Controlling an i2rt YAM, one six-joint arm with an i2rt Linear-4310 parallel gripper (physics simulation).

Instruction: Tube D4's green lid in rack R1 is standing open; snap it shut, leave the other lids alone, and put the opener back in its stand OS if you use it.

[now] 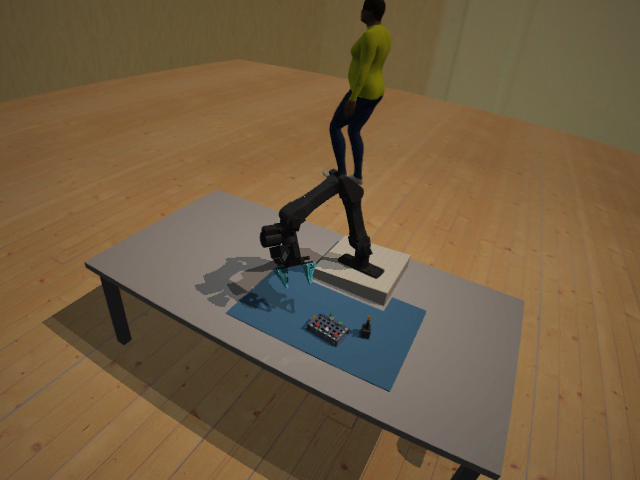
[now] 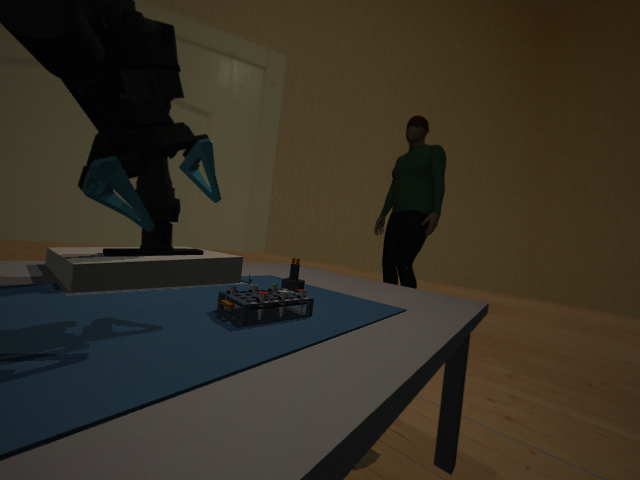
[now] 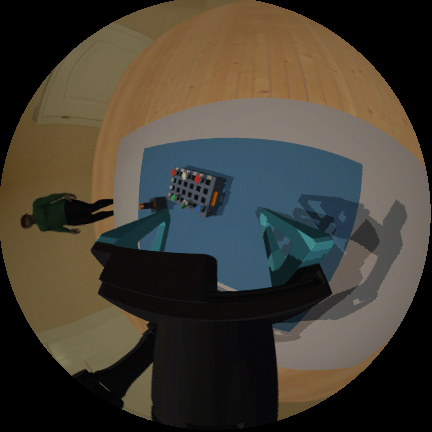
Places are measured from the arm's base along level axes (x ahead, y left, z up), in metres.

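Where they show: gripper, fingertip midpoint: (image 1: pixel 298 286) (image 2: pixel 189 213) (image 3: pixel 214 212); arm's base, origin of the base link: (image 1: pixel 360 266) (image 2: pixel 156 253).
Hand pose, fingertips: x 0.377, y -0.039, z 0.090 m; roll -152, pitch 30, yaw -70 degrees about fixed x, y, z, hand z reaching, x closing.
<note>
Each offset is from my fingertips to the centre of the thing. Level surfaces: height alone.
Rack R1 @(0.114 m down, 0.017 m back, 0.134 m left) (image 1: pixel 338 341) (image 2: pixel 242 314) (image 3: pixel 214 198) is a dark grid block holding several small tubes. A green lid @(0.094 m down, 0.049 m back, 0.122 m left) (image 1: pixel 331 315) (image 2: pixel 250 279) (image 3: pixel 184 204) stands upright on a tube in the row nearest the robot base. Another green lid @(0.103 m down, 0.046 m back, 0.166 m left) (image 1: pixel 340 323) (image 2: pixel 273 285) (image 3: pixel 174 198) looks flat. Tube labels are too small to read. The black opener with orange tips @(0.097 m down, 0.097 m back, 0.248 m left) (image 1: pixel 368 319) (image 2: pixel 295 261) (image 3: pixel 144 206) stands in its dark stand OS @(0.123 m down, 0.097 m back, 0.248 m left) (image 1: pixel 365 334) (image 2: pixel 293 284) (image 3: pixel 159 203) beside the rack. My gripper (image 1: pixel 298 284) (image 2: pixel 183 214) (image 3: pixel 214 212) is open and empty, above the mat and apart from the rack.
Red lids @(0.101 m down, 0.013 m ahead, 0.110 m left) (image 1: pixel 317 324) (image 3: pixel 197 178), a white lid @(0.101 m down, 0.012 m ahead, 0.148 m left) (image 3: pixel 184 175) and a blue lid @(0.103 m down, 0.044 m back, 0.088 m left) (image 2: pixel 233 286) (image 3: pixel 198 208) sit in the rack. The blue mat @(0.143 m down) (image 1: pixel 398 356) lies on the grey table @(0.146 m down) (image 1: pixel 454 361). The arm's pale base block (image 1: pixel 356 284) (image 2: pixel 155 273) stands behind. People stand beyond the table.
</note>
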